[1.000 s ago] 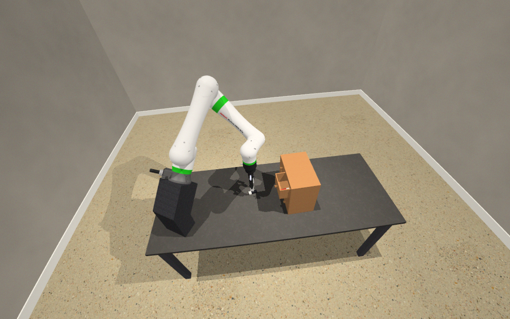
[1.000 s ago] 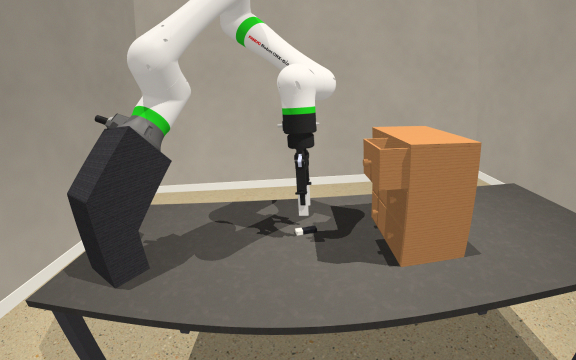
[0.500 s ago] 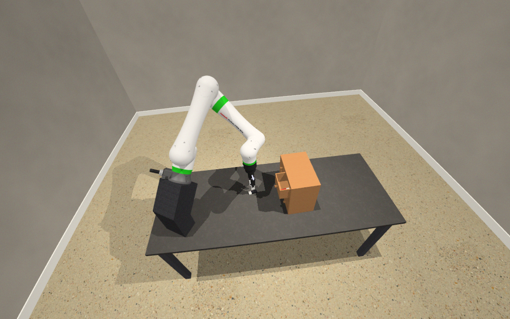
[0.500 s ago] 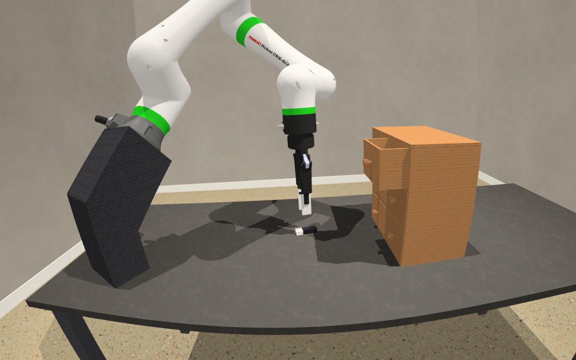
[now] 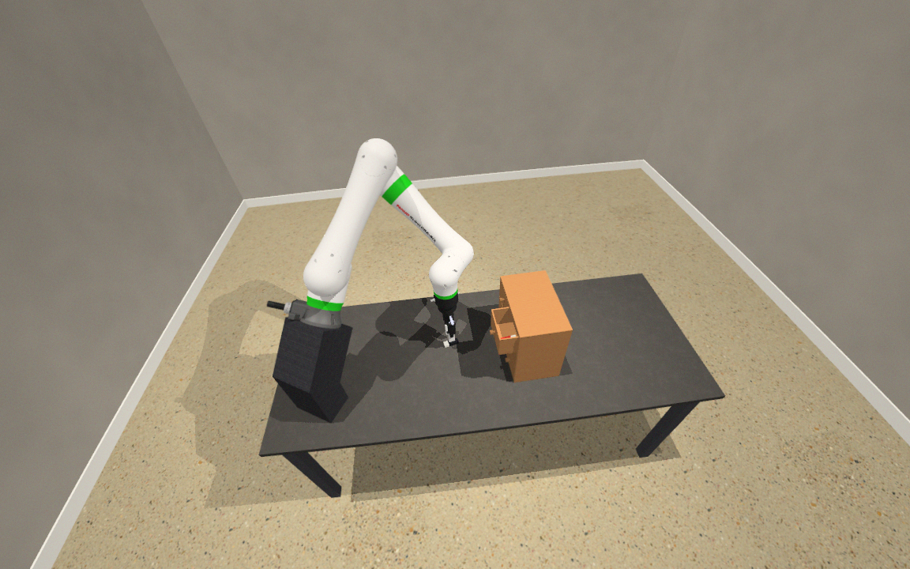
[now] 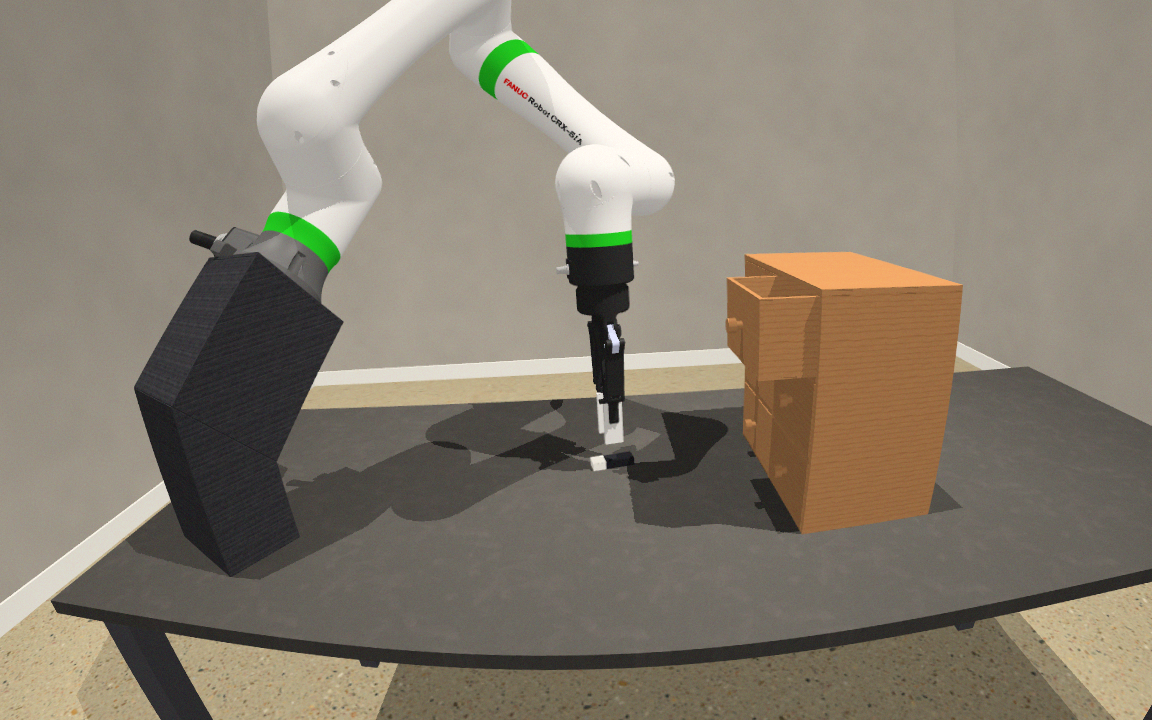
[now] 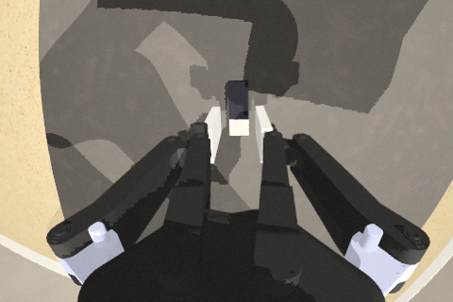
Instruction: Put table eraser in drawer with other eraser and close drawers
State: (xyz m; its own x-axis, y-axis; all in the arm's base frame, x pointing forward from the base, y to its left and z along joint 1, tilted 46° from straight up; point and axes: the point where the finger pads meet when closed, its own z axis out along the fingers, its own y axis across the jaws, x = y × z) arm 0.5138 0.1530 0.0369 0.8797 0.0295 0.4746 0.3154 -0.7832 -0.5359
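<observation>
Right now the eraser is 10 mm behind my hand and 70 mm below it.
</observation>
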